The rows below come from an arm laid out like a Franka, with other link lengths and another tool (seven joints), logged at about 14 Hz.
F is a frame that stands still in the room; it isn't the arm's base.
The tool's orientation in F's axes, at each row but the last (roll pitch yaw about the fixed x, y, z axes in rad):
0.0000, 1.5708, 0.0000
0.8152, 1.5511, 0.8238
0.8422, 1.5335, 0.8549
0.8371, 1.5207, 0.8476
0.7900, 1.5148, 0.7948
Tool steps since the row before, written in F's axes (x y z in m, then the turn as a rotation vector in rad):
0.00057, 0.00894, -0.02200, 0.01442, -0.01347, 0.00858
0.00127, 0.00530, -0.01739, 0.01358, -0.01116, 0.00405
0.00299, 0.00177, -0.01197, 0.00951, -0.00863, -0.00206
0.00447, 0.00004, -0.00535, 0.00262, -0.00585, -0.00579
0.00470, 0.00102, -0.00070, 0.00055, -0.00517, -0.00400
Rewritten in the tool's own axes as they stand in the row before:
0.02200, 0.00894, 0.00057, -0.00858, -0.01347, 0.01442
0.01748, 0.00504, 0.00108, -0.00403, -0.01122, 0.01354
0.01208, 0.00140, 0.00271, 0.00205, -0.00881, 0.00935
0.00549, -0.00021, 0.00429, 0.00565, -0.00609, 0.00237
0.00092, 0.00097, 0.00467, 0.00381, -0.00533, 0.00037

